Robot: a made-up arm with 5 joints. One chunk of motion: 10 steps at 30 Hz.
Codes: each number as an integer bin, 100 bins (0 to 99) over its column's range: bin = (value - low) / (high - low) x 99, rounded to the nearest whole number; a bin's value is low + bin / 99 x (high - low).
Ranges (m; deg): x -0.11..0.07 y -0.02..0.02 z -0.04..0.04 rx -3..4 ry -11..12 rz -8..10
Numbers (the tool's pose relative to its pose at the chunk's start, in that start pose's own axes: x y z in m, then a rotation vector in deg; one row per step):
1: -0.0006 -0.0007 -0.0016 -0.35 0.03 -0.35
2: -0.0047 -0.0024 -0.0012 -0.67 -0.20 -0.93
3: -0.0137 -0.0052 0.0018 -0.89 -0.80 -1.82
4: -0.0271 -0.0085 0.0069 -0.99 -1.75 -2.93
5: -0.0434 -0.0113 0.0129 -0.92 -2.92 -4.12
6: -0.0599 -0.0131 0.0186 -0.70 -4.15 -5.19
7: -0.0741 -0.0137 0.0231 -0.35 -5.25 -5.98
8: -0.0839 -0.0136 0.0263 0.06 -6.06 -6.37
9: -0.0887 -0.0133 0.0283 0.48 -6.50 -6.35
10: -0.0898 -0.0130 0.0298 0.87 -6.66 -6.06
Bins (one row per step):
1: 60 48 48 37 47 42
2: 58 44 48 33 46 39
3: 53 37 52 30 44 34
4: 46 28 58 28 40 28
5: 37 22 65 29 35 21
6: 28 17 73 33 29 15
7: 20 16 78 37 25 11
8: 14 16 82 43 21 9
9: 12 17 85 49 19 9
10: 11 17 86 55 19 11

